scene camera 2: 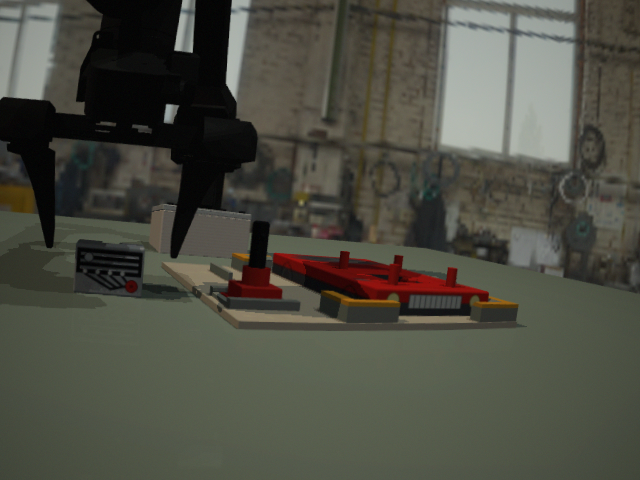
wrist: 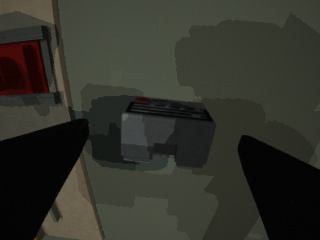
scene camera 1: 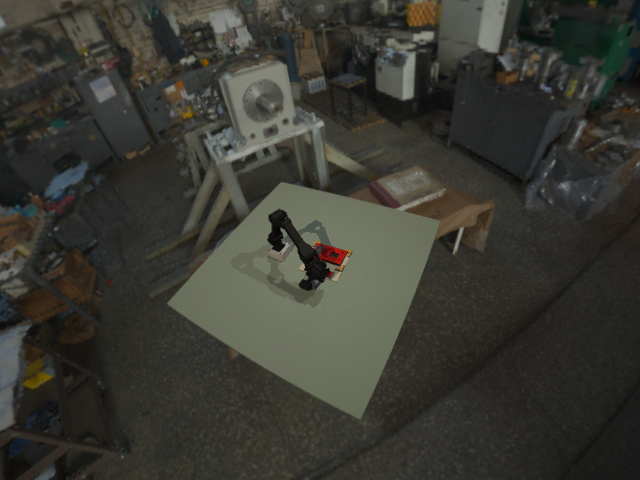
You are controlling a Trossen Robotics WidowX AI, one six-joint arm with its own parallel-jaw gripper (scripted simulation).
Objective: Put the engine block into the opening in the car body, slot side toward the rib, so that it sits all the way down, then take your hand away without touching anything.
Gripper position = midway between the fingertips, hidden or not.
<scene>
The gripper [scene camera 2: 111, 252] is open, with nothing in its grasp. Further things: an engine block [scene camera 2: 100, 268].
The engine block shows as well in the wrist view [wrist: 184, 129]. The gripper is seen too in the wrist view [wrist: 165, 134].
</scene>
